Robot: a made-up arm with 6 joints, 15 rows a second.
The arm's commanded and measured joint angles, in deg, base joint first. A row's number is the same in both.
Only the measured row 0 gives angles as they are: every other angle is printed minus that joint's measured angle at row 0.
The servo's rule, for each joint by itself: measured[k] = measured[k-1] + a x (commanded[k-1-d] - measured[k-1]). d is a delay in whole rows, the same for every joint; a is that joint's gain. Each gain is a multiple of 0.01, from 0.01 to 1. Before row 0 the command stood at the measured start. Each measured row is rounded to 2 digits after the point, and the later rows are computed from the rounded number. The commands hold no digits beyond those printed.
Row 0, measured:
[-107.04 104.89 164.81 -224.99 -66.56 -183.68]
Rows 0 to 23, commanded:
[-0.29 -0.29 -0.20 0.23 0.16 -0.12]
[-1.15 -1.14 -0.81 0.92 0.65 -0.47]
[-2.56 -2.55 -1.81 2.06 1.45 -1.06]
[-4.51 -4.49 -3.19 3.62 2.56 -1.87]
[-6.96 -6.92 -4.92 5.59 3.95 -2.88]
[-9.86 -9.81 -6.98 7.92 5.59 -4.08]
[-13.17 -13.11 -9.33 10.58 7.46 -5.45]
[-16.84 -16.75 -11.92 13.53 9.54 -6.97]
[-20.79 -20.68 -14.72 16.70 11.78 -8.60]
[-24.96 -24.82 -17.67 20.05 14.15 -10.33]
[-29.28 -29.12 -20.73 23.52 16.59 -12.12]
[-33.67 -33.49 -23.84 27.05 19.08 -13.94]
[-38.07 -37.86 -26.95 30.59 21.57 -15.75]
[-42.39 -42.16 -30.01 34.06 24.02 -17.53]
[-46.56 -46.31 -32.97 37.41 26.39 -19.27]
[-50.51 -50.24 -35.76 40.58 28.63 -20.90]
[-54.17 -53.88 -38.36 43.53 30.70 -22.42]
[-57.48 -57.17 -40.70 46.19 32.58 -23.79]
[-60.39 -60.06 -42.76 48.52 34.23 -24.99]
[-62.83 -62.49 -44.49 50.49 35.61 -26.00]
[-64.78 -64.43 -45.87 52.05 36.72 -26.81]
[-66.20 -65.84 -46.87 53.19 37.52 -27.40]
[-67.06 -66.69 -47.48 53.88 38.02 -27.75]
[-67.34 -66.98 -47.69 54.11 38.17 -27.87]
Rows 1 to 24, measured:
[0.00 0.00 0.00 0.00 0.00 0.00]
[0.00 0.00 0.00 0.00 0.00 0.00]
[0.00 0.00 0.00 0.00 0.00 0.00]
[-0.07 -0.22 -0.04 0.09 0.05 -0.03]
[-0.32 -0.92 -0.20 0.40 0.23 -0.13]
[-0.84 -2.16 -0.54 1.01 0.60 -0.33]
[-1.68 -3.93 -1.10 1.98 1.19 -0.67]
[-2.89 -6.20 -1.90 3.32 2.02 -1.16]
[-4.49 -8.94 -2.97 5.02 3.09 -1.80]
[-6.49 -12.11 -4.31 7.08 4.40 -2.60]
[-8.87 -15.64 -5.91 9.47 5.94 -3.56]
[-11.61 -19.47 -7.76 12.15 7.69 -4.67]
[-14.68 -23.54 -9.84 15.07 9.63 -5.92]
[-18.04 -27.78 -12.13 18.20 11.72 -7.28]
[-21.63 -32.12 -14.59 21.47 13.93 -8.75]
[-25.41 -36.48 -17.19 24.84 16.22 -10.29]
[-29.32 -40.80 -19.88 28.25 18.56 -11.88]
[-33.29 -44.99 -22.63 31.64 20.91 -13.51]
[-37.25 -48.98 -25.39 34.95 23.23 -15.14]
[-41.14 -52.70 -28.11 38.12 25.47 -16.74]
[-44.90 -56.10 -30.75 41.11 27.60 -18.29]
[-48.46 -59.11 -33.27 43.85 29.59 -19.76]
[-51.77 -61.68 -35.63 46.31 31.40 -21.13]
[-54.76 -63.77 -37.78 48.43 33.00 -22.38]
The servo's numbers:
d 3
a 0.23 0.76 0.21 0.37 0.30 0.22

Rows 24 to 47, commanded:
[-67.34 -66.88 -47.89 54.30 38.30 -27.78]
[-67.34 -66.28 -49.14 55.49 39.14 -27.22]
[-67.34 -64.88 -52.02 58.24 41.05 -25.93]
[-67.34 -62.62 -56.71 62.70 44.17 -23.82]
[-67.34 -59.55 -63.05 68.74 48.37 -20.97]
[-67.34 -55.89 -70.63 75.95 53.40 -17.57]
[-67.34 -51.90 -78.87 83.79 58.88 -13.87]
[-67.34 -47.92 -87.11 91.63 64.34 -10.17]
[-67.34 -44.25 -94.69 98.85 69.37 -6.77]
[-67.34 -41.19 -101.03 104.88 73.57 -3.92]
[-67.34 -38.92 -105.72 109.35 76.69 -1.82]
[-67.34 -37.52 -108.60 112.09 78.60 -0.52]
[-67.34 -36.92 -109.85 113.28 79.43 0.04]
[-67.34 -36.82 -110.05 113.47 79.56 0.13]
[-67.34 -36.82 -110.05 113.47 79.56 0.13]
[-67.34 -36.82 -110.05 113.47 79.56 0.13]
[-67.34 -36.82 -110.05 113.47 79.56 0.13]
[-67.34 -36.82 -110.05 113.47 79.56 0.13]
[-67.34 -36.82 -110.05 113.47 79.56 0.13]
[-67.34 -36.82 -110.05 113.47 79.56 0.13]
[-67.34 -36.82 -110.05 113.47 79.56 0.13]
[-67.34 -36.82 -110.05 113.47 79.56 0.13]
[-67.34 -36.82 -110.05 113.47 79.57 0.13]
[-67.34 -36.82 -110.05 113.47 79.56 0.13]
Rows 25 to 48, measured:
[-57.39 -65.34 -39.69 50.19 34.36 -23.48]
[-59.61 -66.37 -41.33 51.56 35.46 -24.42]
[-61.39 -66.83 -42.67 52.50 36.27 -25.18]
[-62.76 -66.87 -43.77 53.17 36.88 -25.75]
[-63.81 -66.42 -44.90 54.03 37.56 -26.07]
[-64.62 -65.25 -46.40 55.59 38.61 -26.04]
[-65.25 -63.25 -48.57 58.22 40.28 -25.55]
[-65.73 -60.44 -51.61 62.11 42.71 -24.54]
[-66.10 -56.98 -55.60 67.23 45.92 -23.01]
[-66.39 -53.12 -60.49 73.36 49.81 -21.00]
[-66.61 -49.17 -66.08 80.12 54.17 -18.62]
[-66.78 -45.43 -72.09 87.05 58.73 -16.01]
[-66.91 -42.21 -78.17 93.65 63.18 -13.35]
[-67.01 -39.71 -83.96 99.46 67.23 -10.81]
[-67.09 -38.05 -89.13 104.13 70.64 -8.55]
[-67.15 -37.19 -93.48 107.52 73.28 -6.66]
[-67.19 -36.91 -96.96 109.72 75.16 -5.17]
[-67.22 -36.84 -99.71 111.11 76.48 -4.00]
[-67.25 -36.82 -101.88 111.98 77.40 -3.09]
[-67.27 -36.82 -103.60 112.53 78.05 -2.38]
[-67.29 -36.82 -104.95 112.88 78.50 -1.83]
[-67.30 -36.82 -106.02 113.10 78.82 -1.40]
[-67.31 -36.82 -106.87 113.24 79.04 -1.06]
[-67.32 -36.82 -107.54 113.33 79.20 -0.80]

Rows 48 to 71, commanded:
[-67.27 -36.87 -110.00 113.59 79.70 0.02]
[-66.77 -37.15 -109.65 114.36 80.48 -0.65]
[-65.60 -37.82 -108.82 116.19 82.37 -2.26]
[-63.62 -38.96 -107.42 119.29 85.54 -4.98]
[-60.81 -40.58 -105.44 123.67 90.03 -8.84]
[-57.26 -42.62 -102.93 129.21 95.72 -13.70]
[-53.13 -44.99 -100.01 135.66 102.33 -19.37]
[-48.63 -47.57 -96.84 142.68 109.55 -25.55]
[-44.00 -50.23 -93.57 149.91 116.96 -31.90]
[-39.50 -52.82 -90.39 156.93 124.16 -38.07]
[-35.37 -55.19 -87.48 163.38 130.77 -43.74]
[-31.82 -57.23 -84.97 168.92 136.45 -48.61]
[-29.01 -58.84 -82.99 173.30 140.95 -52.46]
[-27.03 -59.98 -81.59 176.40 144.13 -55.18]
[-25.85 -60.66 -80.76 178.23 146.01 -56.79]
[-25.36 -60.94 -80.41 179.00 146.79 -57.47]
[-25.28 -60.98 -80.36 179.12 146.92 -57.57]
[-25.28 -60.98 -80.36 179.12 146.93 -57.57]
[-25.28 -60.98 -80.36 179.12 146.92 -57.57]
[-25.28 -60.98 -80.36 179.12 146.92 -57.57]
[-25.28 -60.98 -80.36 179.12 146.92 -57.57]
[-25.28 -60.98 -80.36 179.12 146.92 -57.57]
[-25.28 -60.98 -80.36 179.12 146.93 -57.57]
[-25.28 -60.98 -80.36 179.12 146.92 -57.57]
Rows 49 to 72, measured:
[-67.32 -36.82 -108.07 113.38 79.31 -0.60]
[-67.32 -36.82 -108.49 113.41 79.39 -0.44]
[-67.32 -36.82 -108.82 113.43 79.44 -0.31]
[-67.31 -36.86 -109.07 113.49 79.52 -0.24]
[-67.19 -37.08 -109.19 113.81 79.81 -0.33]
[-66.82 -37.64 -109.11 114.69 80.58 -0.75]
[-66.08 -38.64 -108.76 116.39 82.07 -1.68]
[-64.87 -40.11 -108.06 119.08 84.46 -3.26]
[-63.12 -42.02 -106.98 122.83 87.84 -5.56]
[-60.82 -44.28 -105.52 127.58 92.19 -8.60]
[-58.02 -46.78 -103.70 133.17 97.40 -12.33]
[-54.80 -49.40 -101.57 139.36 103.27 -16.64]
[-51.28 -52.00 -99.22 145.86 109.54 -21.35]
[-47.62 -54.42 -96.75 152.34 115.91 -26.28]
[-43.99 -56.56 -94.28 158.47 122.07 -31.19]
[-40.54 -58.29 -91.91 163.96 127.73 -35.87]
[-37.43 -59.57 -89.74 168.56 132.65 -40.12]
[-34.77 -60.40 -87.85 172.14 136.66 -43.79]
[-32.61 -60.81 -86.29 174.68 139.70 -46.80]
[-30.92 -60.94 -85.04 176.32 141.87 -49.17]
[-29.62 -60.97 -84.06 177.36 143.39 -51.02]
[-28.62 -60.98 -83.28 178.01 144.45 -52.46]
[-27.85 -60.98 -82.67 178.42 145.19 -53.58]
[-27.26 -60.98 -82.18 178.68 145.71 -54.46]

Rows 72 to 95, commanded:
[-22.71 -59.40 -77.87 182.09 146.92 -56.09]
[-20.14 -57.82 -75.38 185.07 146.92 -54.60]
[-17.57 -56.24 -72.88 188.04 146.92 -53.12]
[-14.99 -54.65 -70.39 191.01 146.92 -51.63]
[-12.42 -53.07 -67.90 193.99 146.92 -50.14]
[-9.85 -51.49 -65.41 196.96 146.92 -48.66]
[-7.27 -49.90 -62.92 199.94 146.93 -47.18]
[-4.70 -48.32 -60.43 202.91 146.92 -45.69]
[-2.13 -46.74 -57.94 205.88 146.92 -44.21]
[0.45 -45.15 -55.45 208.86 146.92 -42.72]
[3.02 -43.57 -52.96 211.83 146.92 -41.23]
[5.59 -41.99 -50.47 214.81 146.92 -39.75]
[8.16 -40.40 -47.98 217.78 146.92 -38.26]
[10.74 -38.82 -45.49 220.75 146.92 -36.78]
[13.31 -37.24 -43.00 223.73 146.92 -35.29]
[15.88 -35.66 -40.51 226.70 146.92 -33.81]
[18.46 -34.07 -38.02 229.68 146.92 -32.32]
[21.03 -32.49 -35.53 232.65 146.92 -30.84]
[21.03 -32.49 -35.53 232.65 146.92 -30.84]
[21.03 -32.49 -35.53 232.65 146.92 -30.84]
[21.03 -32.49 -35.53 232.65 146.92 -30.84]
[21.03 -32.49 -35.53 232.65 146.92 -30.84]
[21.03 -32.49 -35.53 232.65 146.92 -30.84]
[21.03 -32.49 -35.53 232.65 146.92 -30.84]
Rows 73 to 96, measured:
[-26.80 -60.98 -81.80 178.84 146.07 -55.14]
[-26.45 -60.98 -81.50 178.94 146.33 -55.67]
[-26.18 -60.98 -81.26 179.01 146.51 -56.09]
[-25.38 -59.78 -80.55 180.15 146.63 -56.09]
[-24.17 -58.29 -79.46 181.97 146.72 -55.76]
[-22.65 -56.73 -78.08 184.22 146.78 -55.18]
[-20.89 -55.15 -76.47 186.73 146.82 -54.40]
[-18.94 -53.57 -74.67 189.42 146.85 -53.46]
[-16.85 -51.99 -72.73 192.21 146.87 -52.40]
[-14.65 -50.40 -70.67 195.07 146.89 -51.25]
[-12.36 -48.82 -68.52 197.97 146.90 -50.03]
[-10.01 -47.24 -66.30 200.90 146.91 -48.75]
[-7.60 -45.65 -64.02 203.85 146.91 -47.42]
[-5.16 -44.07 -61.70 206.80 146.91 -46.06]
[-2.69 -42.49 -59.34 209.76 146.91 -44.67]
[-0.19 -40.90 -56.95 212.73 146.91 -43.26]
[2.32 -39.32 -54.54 215.70 146.91 -41.83]
[4.85 -37.74 -52.12 218.67 146.91 -40.39]
[7.39 -36.16 -49.68 221.64 146.91 -38.94]
[9.94 -34.57 -47.23 224.61 146.91 -37.48]
[12.49 -32.99 -44.77 227.58 146.91 -36.02]
[14.45 -32.61 -42.83 229.46 146.91 -34.88]
[15.96 -32.52 -41.30 230.64 146.91 -33.99]
[17.13 -32.50 -40.09 231.38 146.91 -33.30]

